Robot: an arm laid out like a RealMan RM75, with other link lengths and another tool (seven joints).
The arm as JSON. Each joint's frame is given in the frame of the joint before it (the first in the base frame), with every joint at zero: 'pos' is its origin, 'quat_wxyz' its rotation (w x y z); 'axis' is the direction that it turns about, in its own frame. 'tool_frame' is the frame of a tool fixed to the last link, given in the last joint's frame.
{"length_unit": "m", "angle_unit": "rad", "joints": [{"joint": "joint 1", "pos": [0.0, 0.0, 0.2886], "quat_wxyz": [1.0, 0.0, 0.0, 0.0], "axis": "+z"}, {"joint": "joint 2", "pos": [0.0, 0.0, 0.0], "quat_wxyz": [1.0, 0.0, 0.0, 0.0], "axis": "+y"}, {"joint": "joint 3", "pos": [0.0, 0.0, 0.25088], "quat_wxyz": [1.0, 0.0, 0.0, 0.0], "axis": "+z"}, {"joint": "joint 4", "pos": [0.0, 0.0, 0.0], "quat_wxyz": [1.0, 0.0, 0.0, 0.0], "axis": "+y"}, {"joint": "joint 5", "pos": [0.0, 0.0, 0.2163], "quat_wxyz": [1.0, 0.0, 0.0, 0.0], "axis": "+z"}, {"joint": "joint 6", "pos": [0.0, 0.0, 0.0], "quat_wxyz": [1.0, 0.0, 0.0, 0.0], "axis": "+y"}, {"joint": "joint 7", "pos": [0.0, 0.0, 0.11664], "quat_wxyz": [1.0, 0.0, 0.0, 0.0], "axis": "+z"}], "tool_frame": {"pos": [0.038, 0.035, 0.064], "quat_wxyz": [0.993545, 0.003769, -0.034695, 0.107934]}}
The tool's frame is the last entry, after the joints.
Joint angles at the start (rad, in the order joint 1, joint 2, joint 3, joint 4, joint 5, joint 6, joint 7): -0.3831, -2.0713, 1.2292, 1.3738, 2.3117, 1.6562, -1.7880
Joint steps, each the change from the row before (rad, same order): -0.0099, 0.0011, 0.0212, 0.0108, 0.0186, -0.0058, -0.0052; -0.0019, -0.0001, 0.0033, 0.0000, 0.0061, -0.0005, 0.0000; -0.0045, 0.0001, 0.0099, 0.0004, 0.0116, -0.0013, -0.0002; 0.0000, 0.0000, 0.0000, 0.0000, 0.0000, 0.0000, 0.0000; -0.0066, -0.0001, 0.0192, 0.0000, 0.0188, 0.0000, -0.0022; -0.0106, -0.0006, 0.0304, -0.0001, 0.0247, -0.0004, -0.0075; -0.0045, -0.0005, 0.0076, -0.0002, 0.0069, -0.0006, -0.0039; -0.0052, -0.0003, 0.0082, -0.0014, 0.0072, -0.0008, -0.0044; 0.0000, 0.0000, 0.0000, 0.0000, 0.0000, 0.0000, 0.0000; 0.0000, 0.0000, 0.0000, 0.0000, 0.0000, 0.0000, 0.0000; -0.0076, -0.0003, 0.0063, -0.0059, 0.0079, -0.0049, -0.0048; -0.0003, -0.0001, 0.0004, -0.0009, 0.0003, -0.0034, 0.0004; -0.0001, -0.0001, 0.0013, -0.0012, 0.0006, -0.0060, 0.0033
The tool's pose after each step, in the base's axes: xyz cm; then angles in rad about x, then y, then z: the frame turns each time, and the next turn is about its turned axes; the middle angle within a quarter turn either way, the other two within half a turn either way. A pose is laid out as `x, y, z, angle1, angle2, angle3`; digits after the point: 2 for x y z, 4 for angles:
-18.02, 29.01, 2.04, -3.0210, -0.2612, 0.0511
-18.06, 29.01, 1.98, -3.0219, -0.2679, 0.0545
-18.09, 29.01, 1.81, -3.0248, -0.2817, 0.0641
-18.09, 29.01, 1.81, -3.0248, -0.2817, 0.0641
-18.14, 28.92, 1.47, -3.0342, -0.3051, 0.0780
-18.13, 28.78, 0.94, -3.0480, -0.3372, 0.0967
-18.07, 28.79, 0.80, -3.0503, -0.3454, 0.1012
-18.02, 28.81, 0.65, -3.0533, -0.3544, 0.1054
-18.02, 28.81, 0.65, -3.0533, -0.3544, 0.1054
-18.02, 28.81, 0.65, -3.0533, -0.3544, 0.1054
-17.99, 28.95, 0.47, -3.0535, -0.3630, 0.1079
-18.00, 29.00, 0.45, -3.0508, -0.3629, 0.1090
-18.02, 29.07, 0.40, -3.0459, -0.3631, 0.1140

